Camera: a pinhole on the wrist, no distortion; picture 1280 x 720 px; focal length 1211.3 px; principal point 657.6 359.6 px. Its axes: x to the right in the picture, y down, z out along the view. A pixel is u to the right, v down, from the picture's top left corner.
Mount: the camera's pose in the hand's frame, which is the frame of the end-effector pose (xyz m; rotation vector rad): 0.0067 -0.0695 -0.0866 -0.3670 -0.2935 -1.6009
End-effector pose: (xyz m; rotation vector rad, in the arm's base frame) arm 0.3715 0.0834 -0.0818 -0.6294 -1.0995 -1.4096
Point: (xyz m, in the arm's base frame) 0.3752 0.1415 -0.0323
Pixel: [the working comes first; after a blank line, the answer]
In the camera's frame: -0.0212 -0.0014 0.1818

516.6 350.1
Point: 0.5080 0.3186 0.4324
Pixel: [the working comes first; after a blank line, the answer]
In the camera's frame: -0.1497 0.2741 0.5972

outside the picture
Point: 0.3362 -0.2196 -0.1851
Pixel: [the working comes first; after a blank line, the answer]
In the camera's frame: -0.0637 0.0545 -0.2059

behind the camera
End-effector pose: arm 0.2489 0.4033 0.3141 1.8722 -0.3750 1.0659
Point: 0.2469 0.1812 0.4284
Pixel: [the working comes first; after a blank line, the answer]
In the camera's frame: -0.1330 0.0219 0.3305

170.0 440.0
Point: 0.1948 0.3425 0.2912
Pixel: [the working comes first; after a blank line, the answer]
In the camera's frame: -0.0629 -0.0779 0.1497

outside the picture
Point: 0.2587 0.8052 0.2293
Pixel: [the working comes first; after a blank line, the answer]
In the camera's frame: 0.0895 0.0182 -0.2856

behind the camera
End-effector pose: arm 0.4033 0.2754 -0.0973 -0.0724 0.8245 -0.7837
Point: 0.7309 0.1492 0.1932
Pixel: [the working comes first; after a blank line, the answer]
In the camera's frame: 0.1517 0.0067 0.5250

1007.6 375.0
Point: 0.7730 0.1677 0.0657
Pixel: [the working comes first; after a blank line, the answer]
In the camera's frame: 0.0463 0.0895 0.5050

768.7 574.3
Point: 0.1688 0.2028 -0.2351
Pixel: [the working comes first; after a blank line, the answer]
In the camera's frame: 0.0055 0.0390 -0.1677

behind the camera
